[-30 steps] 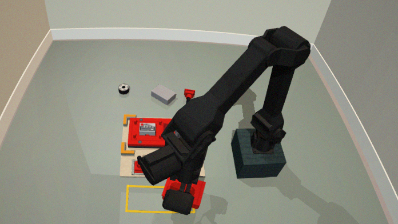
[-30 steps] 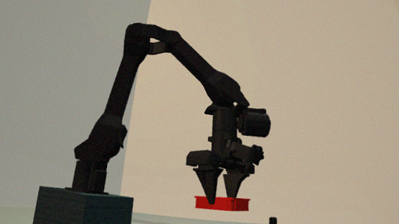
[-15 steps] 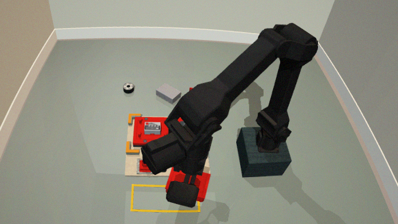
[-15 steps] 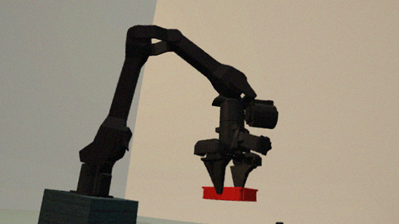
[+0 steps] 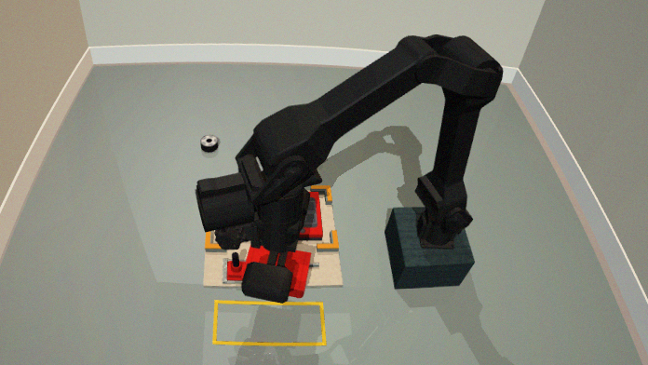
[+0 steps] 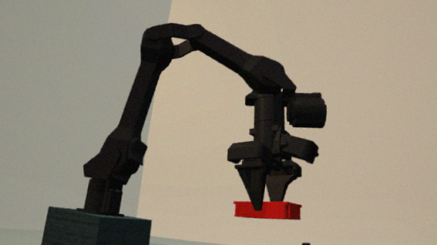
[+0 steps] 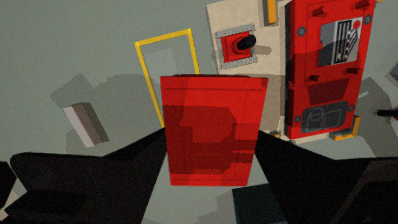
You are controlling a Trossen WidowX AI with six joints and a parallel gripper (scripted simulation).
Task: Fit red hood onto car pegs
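The grey engine block is 7 cm ahead of my gripper tip, 17 cm to the right of it and 8 cm below it. From my gripper tip the other things lie so: black wheel (19 cm ahead, 37 cm to the right, 10 cm below); red hood (1 cm above); jig (3 cm ahead, 15 cm to the right, 9 cm below).
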